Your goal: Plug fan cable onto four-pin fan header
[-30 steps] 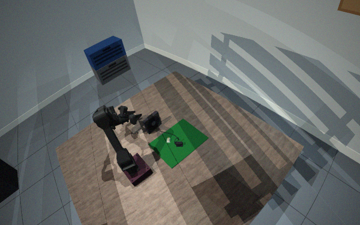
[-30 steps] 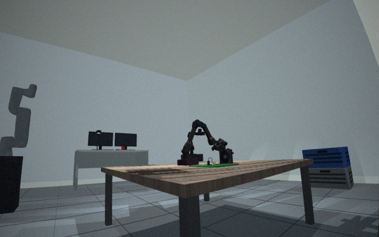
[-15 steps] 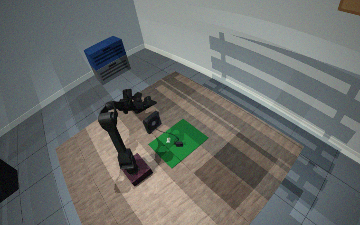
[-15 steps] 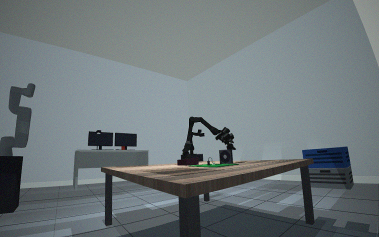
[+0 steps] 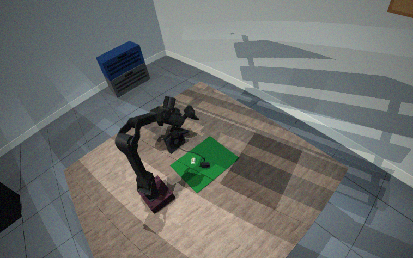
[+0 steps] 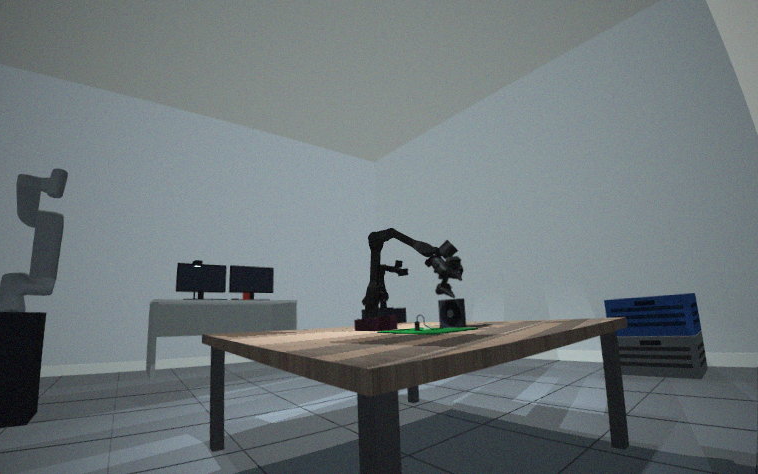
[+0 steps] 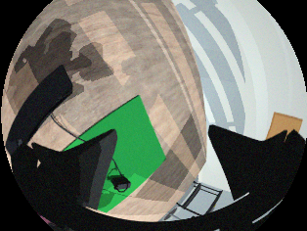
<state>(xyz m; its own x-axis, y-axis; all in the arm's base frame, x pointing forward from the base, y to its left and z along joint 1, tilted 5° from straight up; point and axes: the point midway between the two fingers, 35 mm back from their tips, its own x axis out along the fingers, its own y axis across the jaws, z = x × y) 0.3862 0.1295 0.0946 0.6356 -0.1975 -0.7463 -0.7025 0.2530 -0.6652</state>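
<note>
Right now the black plug is 16 cm to the right of my gripper tip, 14 cm below it and 8 cm behind it. Round my gripper tip: black fan 10 cm below, 10 cm behind, 7 cm to the left; then green board 17 cm below, 13 cm to the right, 7 cm behind.
</note>
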